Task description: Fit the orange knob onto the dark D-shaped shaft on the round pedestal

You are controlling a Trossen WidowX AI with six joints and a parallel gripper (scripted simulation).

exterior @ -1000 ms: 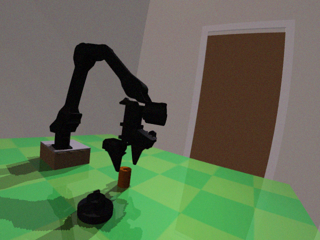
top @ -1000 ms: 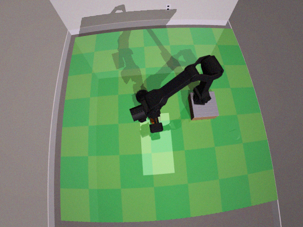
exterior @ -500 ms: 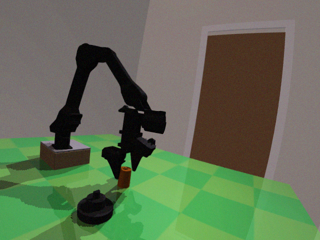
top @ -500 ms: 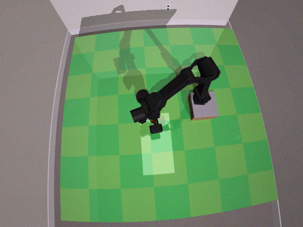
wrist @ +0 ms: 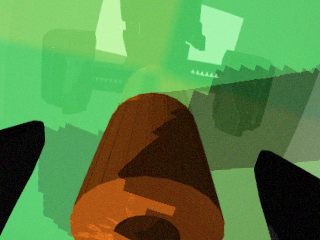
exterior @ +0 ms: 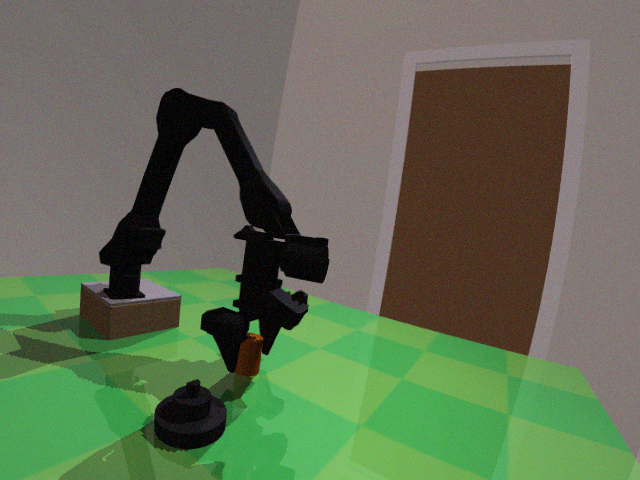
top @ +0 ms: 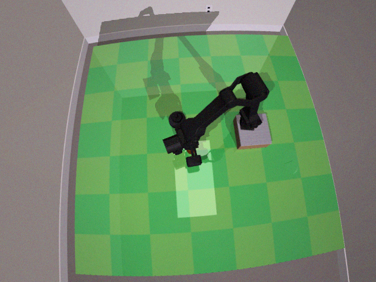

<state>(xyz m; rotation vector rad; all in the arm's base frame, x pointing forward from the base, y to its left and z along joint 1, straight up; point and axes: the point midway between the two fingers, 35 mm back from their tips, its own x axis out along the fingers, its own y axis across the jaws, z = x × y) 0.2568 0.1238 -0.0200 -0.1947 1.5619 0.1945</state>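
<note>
The orange knob is 10 mm above my gripper tip. Also, from my gripper tip: dark round pedestal: 70 mm ahead, 150 mm to the right, 10 mm above.
</note>
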